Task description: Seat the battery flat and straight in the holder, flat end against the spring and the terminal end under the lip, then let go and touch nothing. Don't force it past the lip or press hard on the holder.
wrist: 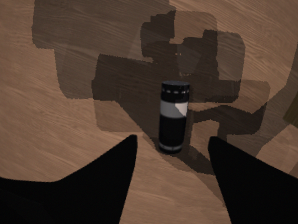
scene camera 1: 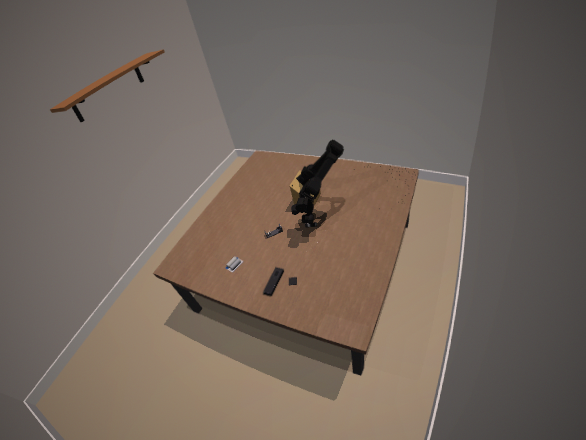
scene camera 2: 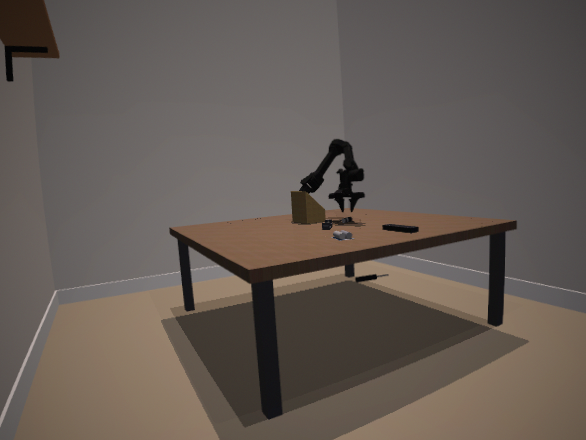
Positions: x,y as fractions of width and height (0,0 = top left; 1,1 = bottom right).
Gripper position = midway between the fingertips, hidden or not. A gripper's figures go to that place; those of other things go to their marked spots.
Labels:
The gripper (wrist: 0.58,0.63): 10 cm from the lens. A battery (wrist: 0.59,0.45) is 11 cm from the lens.

